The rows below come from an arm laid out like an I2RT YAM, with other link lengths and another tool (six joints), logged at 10 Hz.
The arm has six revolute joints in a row. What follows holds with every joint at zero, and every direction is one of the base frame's. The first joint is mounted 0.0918 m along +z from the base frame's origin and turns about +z. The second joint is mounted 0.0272 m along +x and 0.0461 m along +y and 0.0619 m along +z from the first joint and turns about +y. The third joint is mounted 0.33 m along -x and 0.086 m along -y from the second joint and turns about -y. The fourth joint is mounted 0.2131 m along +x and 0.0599 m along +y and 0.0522 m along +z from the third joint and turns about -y. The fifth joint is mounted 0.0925 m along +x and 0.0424 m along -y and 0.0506 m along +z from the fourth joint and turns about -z. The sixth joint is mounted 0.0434 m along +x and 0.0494 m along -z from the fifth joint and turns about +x. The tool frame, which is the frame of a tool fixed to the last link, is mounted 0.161 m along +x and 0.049 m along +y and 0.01 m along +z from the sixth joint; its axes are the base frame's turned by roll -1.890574, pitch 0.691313 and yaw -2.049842 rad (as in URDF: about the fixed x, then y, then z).
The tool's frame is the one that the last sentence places.
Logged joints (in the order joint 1, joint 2, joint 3, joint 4, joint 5, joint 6), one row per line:
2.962 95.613 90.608 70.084 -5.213 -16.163
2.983 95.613 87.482 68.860 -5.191 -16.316
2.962 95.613 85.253 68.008 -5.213 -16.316
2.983 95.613 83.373 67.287 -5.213 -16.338
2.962 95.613 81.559 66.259 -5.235 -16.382
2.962 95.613 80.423 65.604 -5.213 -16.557
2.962 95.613 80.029 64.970 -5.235 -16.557
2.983 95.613 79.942 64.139 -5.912 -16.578
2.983 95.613 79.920 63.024 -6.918 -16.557
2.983 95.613 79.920 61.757 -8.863 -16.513
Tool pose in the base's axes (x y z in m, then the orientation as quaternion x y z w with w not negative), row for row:
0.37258 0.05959 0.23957 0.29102 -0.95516 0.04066 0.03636
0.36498 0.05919 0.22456 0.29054 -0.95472 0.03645 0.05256
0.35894 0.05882 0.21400 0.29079 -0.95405 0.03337 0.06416
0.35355 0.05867 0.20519 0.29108 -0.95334 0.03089 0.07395
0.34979 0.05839 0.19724 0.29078 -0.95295 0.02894 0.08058
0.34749 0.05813 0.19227 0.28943 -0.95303 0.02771 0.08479
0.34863 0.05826 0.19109 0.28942 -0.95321 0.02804 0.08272
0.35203 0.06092 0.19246 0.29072 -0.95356 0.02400 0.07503
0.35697 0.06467 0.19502 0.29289 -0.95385 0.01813 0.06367
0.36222 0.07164 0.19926 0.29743 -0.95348 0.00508 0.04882
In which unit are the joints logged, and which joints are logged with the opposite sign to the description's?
The joints are logged in degrees. Opposite sign: joint 4, joint 6.
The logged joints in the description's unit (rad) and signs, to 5 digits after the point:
0.05170 1.66876 1.58141 -1.22320 -0.09098 0.28210
0.05206 1.66876 1.52685 -1.20183 -0.09060 0.28477
0.05170 1.66876 1.48795 -1.18696 -0.09098 0.28477
0.05206 1.66876 1.45513 -1.17438 -0.09098 0.28515
0.05170 1.66876 1.42347 -1.15644 -0.09137 0.28592
0.05170 1.66876 1.40365 -1.14501 -0.09098 0.28897
0.05170 1.66876 1.39677 -1.13394 -0.09137 0.28897
0.05206 1.66876 1.39525 -1.11944 -0.10318 0.28934
0.05206 1.66876 1.39487 -1.09998 -0.12074 0.28897
0.05206 1.66876 1.39487 -1.07786 -0.15469 0.28821

